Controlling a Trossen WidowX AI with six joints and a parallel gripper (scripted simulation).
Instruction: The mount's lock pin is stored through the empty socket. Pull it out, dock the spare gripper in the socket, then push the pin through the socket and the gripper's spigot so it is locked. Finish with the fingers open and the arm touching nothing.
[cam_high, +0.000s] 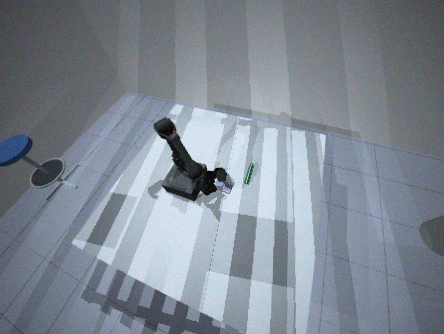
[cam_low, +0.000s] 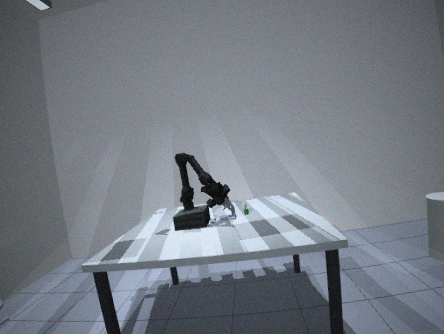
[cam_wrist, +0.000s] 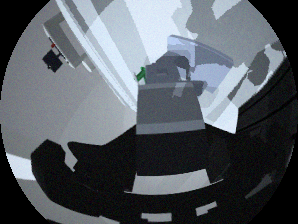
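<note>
The spare gripper is 1 cm to the right of my gripper tip. Also, from my gripper tip: green bracket (14 cm ahead, 11 cm to the left, 10 cm below); mount (7 cm below, 2 cm ahead, 1 cm to the right).
</note>
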